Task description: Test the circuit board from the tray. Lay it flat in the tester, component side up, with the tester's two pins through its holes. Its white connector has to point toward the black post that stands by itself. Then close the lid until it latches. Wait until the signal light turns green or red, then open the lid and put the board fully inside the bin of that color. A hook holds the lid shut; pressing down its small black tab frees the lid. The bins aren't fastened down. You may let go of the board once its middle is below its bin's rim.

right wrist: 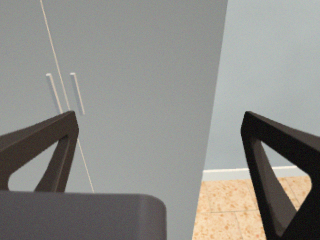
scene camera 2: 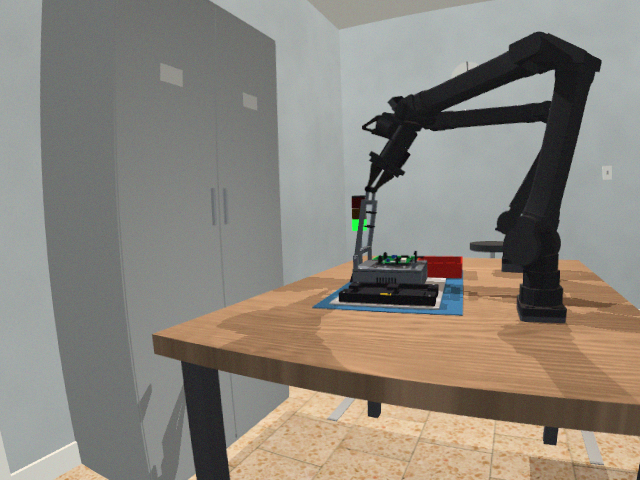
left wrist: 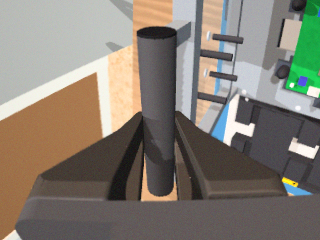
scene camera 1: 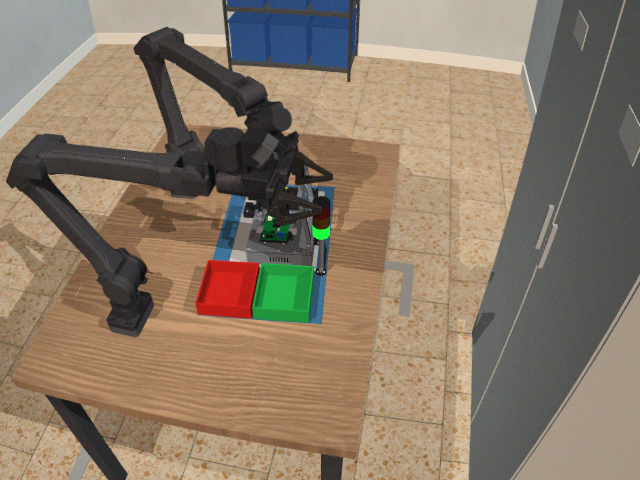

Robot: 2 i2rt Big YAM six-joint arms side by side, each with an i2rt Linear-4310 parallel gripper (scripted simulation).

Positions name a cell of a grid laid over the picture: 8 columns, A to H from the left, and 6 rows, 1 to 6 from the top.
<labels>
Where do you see a green bin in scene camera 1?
D4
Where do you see a grey tester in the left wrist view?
G4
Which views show the red bin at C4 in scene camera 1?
Scene camera 2 and scene camera 1 only.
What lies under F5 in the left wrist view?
My left gripper.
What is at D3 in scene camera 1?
My right gripper.
</labels>
